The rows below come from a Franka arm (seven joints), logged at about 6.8 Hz.
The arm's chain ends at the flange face. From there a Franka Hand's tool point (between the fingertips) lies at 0.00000 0.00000 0.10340 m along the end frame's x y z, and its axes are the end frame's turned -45 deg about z.
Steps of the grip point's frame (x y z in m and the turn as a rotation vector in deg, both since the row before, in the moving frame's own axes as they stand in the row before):
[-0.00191, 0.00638, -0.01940, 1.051, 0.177, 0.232]
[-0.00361, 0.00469, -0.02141, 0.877, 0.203, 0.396]
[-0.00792, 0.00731, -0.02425, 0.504, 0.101, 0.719]
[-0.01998, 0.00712, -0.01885, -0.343, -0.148, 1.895]
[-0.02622, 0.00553, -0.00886, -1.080, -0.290, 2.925]
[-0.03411, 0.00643, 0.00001, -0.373, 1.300, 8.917]
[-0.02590, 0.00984, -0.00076, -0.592, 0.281, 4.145]
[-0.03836, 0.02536, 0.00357, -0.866, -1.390, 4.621]
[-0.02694, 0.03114, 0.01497, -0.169, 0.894, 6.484]
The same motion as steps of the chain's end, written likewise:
[0.00427, 0.00743, -0.01938, 0.868, -0.618, 0.232]
[0.00162, 0.00725, -0.02140, 0.764, -0.477, 0.396]
[0.00008, 0.01154, -0.02425, 0.428, -0.285, 0.719]
[-0.00933, 0.01853, -0.01885, -0.347, 0.138, 1.895]
[-0.01559, 0.02068, -0.00884, -0.969, 0.559, 2.925]
[-0.02179, 0.02968, 0.00004, 0.655, 1.183, 8.917]
[-0.01245, 0.02484, -0.00075, -0.220, 0.617, 4.145]
[-0.00841, 0.04221, 0.00361, -1.595, -0.371, 4.621]
[0.00156, 0.04192, 0.01498, 0.513, 0.752, 6.484]

